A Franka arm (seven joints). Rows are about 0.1 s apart.
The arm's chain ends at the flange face. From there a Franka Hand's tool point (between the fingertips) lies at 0.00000 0.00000 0.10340 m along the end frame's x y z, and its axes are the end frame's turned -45 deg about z.
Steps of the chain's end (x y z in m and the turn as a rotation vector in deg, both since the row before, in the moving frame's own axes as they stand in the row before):
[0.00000, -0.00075, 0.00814, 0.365, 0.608, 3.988]
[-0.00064, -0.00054, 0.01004, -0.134, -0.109, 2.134]
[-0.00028, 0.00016, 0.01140, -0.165, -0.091, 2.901]
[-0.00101, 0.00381, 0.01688, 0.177, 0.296, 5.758]
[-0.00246, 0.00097, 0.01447, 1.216, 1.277, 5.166]
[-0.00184, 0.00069, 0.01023, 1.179, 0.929, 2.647]
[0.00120, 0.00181, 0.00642, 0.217, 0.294, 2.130]
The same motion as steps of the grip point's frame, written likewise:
[0.00176, -0.00018, 0.00813, -0.172, 0.688, 3.988]
[-0.00038, -0.00081, 0.01004, -0.018, -0.172, 2.134]
[-0.00064, 0.00000, 0.01140, -0.052, -0.181, 2.901]
[-0.00281, 0.00216, 0.01688, -0.084, 0.334, 5.758]
[0.00075, -0.00083, 0.01442, -0.043, 1.763, 5.166]
[0.00091, -0.00107, 0.01019, 0.177, 1.491, 2.647]
[0.00022, 0.00224, 0.00642, -0.054, 0.361, 2.130]

